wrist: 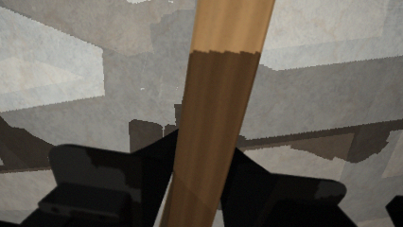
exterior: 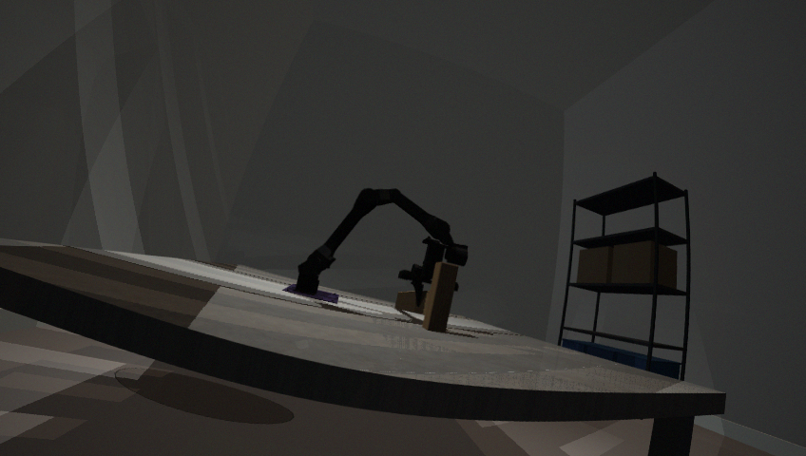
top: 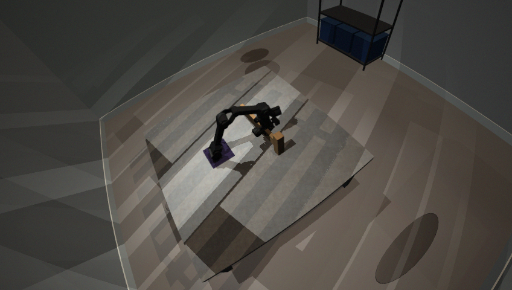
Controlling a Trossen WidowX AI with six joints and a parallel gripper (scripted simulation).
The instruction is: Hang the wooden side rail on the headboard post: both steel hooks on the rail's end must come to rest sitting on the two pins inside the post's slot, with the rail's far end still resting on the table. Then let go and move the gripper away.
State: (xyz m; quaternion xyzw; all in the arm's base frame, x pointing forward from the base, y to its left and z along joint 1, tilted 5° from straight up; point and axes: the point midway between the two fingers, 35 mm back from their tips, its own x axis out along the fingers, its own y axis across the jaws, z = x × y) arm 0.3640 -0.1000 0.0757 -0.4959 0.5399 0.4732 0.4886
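Right now my gripper tip is 130 mm to the left of the wooden headboard post, 40 mm below it and 10 mm past it.
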